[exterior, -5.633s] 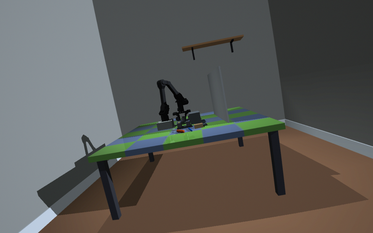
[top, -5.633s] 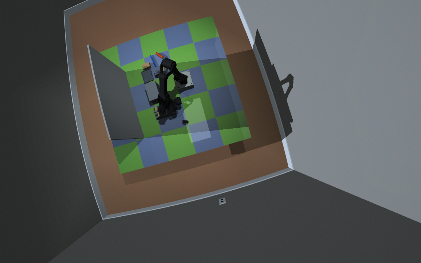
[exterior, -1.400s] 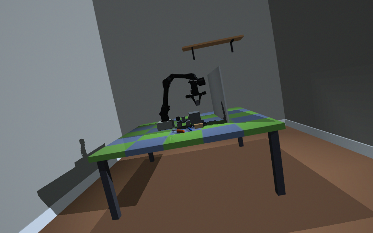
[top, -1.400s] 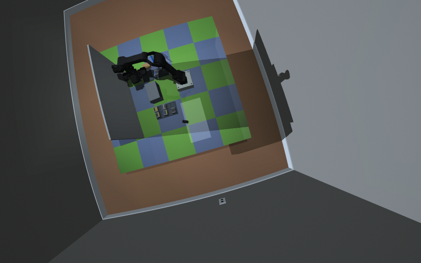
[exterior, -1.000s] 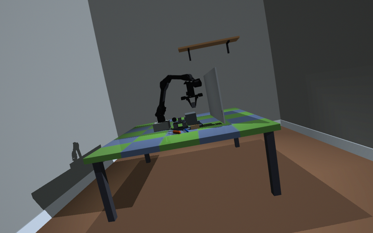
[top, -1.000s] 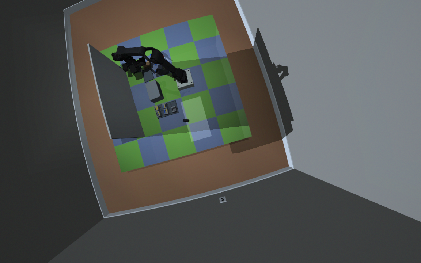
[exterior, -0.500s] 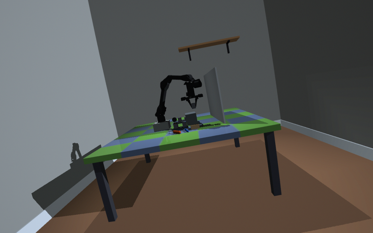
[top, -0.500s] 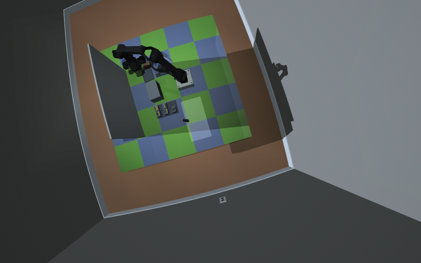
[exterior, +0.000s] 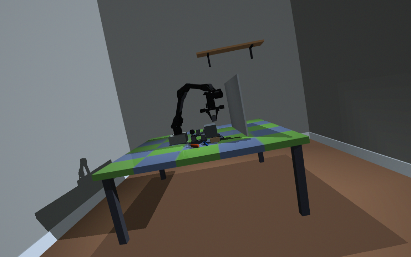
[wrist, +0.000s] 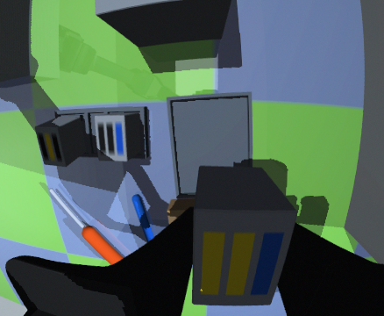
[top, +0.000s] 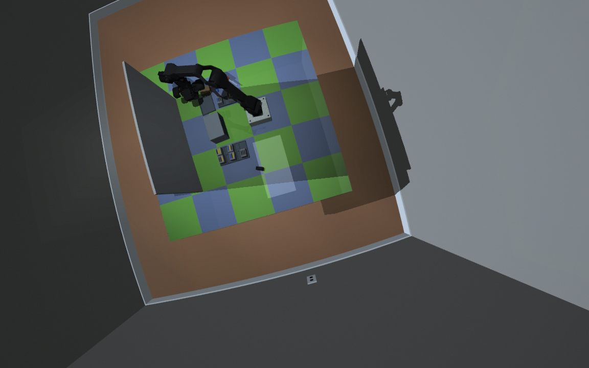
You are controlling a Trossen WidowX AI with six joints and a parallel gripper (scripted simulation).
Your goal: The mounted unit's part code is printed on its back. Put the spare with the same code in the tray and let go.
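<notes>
My gripper tip is now 1 cm past the flat grey tray and 15 cm above it. From my gripper tip the other things lie so: dark spare module: 2 cm above; then brown box: 1 cm behind, 10 cm to the right, 14 cm below; then blue pen: 8 cm behind, 14 cm to the right, 15 cm below.
</notes>
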